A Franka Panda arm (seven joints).
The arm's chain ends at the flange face. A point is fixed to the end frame.
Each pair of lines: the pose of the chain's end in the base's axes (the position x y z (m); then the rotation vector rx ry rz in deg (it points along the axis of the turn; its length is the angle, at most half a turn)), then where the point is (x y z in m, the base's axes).
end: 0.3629, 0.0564, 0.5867, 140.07, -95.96, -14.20
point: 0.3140 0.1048 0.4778
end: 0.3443, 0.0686, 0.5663, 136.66, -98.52, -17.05
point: 0.2937 0.1192 0.4592
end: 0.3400, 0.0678, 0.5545, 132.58, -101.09, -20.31
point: 0.2873 0.1209 0.4496
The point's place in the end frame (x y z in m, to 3 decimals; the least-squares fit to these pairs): -0.058 0.002 0.115
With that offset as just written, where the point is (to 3 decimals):
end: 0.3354, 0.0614, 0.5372, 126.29, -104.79, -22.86
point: 0.282 0.116 0.434
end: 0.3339, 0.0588, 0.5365, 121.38, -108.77, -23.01
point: 0.283 0.115 0.432
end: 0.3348, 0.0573, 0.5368, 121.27, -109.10, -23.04
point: 0.284 0.113 0.433
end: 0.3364, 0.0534, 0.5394, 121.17, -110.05, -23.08
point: 0.287 0.111 0.435
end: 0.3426, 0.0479, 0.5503, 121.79, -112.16, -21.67
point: 0.297 0.106 0.445
